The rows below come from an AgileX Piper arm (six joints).
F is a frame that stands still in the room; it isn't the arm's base.
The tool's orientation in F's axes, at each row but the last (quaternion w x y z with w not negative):
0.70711 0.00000 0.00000 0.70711
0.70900 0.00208 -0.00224 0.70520
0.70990 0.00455 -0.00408 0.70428
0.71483 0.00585 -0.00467 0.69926
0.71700 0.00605 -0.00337 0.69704
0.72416 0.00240 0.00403 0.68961
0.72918 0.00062 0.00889 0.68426
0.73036 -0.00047 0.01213 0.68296
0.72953 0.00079 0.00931 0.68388
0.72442 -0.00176 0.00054 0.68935
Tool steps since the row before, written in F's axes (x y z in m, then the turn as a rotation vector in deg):
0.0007 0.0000 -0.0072 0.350 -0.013 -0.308
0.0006 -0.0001 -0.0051 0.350 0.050 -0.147
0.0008 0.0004 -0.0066 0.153 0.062 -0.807
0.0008 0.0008 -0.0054 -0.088 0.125 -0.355
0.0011 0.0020 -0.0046 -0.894 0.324 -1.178
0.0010 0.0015 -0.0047 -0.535 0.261 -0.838
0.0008 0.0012 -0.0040 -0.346 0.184 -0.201
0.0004 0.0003 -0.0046 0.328 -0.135 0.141
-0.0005 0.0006 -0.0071 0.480 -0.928 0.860
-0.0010 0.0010 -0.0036 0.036 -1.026 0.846
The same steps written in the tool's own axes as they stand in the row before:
0.0000 -0.0007 -0.0072 -0.013 -0.350 -0.308
-0.0001 -0.0006 -0.0051 0.051 -0.350 -0.147
0.0003 -0.0008 -0.0066 0.053 -0.153 -0.808
0.0007 -0.0008 -0.0054 0.118 0.090 -0.357
0.0020 -0.0011 -0.0046 0.283 0.898 -1.185
0.0016 -0.0010 -0.0047 0.237 0.540 -0.842
0.0013 -0.0008 -0.0040 0.164 0.354 -0.204
0.0004 -0.0005 -0.0046 -0.115 -0.334 0.144
0.0007 0.0004 -0.0071 -0.906 -0.527 0.856
0.0010 0.0011 -0.0036 -1.026 -0.088 0.843

